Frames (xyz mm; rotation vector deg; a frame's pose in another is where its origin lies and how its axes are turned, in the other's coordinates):
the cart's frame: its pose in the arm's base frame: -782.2 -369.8 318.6 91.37 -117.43 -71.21
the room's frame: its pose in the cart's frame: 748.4 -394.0 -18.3 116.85 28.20 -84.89
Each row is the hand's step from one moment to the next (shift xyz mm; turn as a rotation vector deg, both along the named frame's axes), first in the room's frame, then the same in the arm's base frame.
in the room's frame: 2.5 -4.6 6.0 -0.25 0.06 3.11
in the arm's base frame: 5.7 3.4 4.4 2.48 1.81 -0.56
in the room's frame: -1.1 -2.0 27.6 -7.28 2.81 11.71
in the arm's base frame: 22.2 16.4 -2.2 6.40 10.22 -7.26
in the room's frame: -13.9 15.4 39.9 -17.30 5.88 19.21
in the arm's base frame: 28.4 24.4 -24.9 7.87 20.06 -15.44
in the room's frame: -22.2 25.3 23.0 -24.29 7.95 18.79
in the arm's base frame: 11.3 17.0 -35.3 4.15 23.96 -20.38
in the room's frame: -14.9 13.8 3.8 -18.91 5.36 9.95
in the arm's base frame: -2.6 6.6 -19.4 -0.81 16.53 -14.54
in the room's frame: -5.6 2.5 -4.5 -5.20 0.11 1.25
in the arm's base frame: -6.3 0.5 -4.2 -1.67 4.36 -2.60
